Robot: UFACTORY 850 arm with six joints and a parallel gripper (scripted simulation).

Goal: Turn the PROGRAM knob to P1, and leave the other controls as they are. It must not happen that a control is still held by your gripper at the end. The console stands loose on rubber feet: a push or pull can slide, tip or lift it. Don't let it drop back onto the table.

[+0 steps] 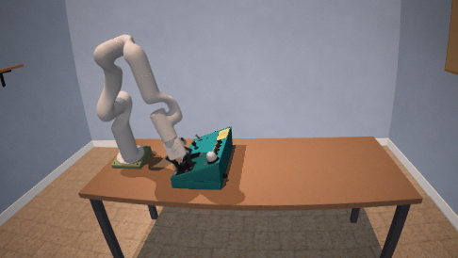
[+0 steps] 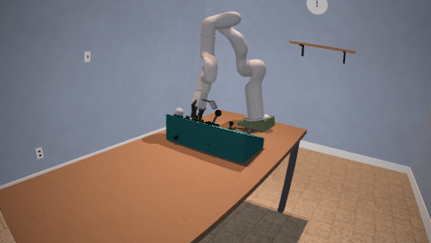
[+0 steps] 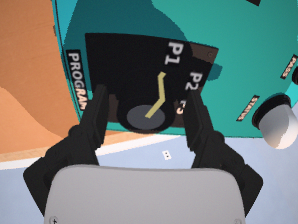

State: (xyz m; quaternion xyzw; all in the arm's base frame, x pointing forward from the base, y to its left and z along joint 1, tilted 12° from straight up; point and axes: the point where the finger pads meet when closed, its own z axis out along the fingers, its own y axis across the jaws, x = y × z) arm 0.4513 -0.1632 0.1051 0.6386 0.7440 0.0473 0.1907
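The program knob is 1 cm to the left of my hand and 1 cm below it. Also, from my hand: teal console: 19 cm to the left, 3 cm below, 2 cm ahead; cycle lever: 12 cm to the left, 3 cm behind, 1 cm above; mode knob: 24 cm to the left, 2 cm behind.
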